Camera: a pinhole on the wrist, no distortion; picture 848 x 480 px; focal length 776.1 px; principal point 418.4 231.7 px. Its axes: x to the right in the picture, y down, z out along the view. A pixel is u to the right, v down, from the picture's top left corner.
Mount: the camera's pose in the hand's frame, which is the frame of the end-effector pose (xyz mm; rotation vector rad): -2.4 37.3 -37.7 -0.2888 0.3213 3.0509
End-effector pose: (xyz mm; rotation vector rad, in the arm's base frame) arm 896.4 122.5 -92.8 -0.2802 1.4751 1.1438
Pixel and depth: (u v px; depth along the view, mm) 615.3 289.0 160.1
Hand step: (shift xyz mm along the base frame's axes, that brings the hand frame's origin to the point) 44.8 83.9 110.1
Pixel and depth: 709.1 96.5 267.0
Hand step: 55.4 153.9 225.6
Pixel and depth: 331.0 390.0 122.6
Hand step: 30.5 80.2 44.3
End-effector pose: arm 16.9 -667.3 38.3 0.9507 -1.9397 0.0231
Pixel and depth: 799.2 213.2 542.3
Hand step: -335.5 176.8 -448.1
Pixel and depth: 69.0 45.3 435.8
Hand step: -464.2 -67.8 -51.8
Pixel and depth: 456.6 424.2 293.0
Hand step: -188.0 -31.7 -188.2
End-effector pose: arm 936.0 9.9 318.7 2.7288 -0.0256 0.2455
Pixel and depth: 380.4 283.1 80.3
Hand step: -8.8 -61.4 -20.7
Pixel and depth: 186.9 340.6 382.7
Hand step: 93.7 -197.6 -297.9
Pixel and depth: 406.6 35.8 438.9
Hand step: -16.4 -362.3 -247.7
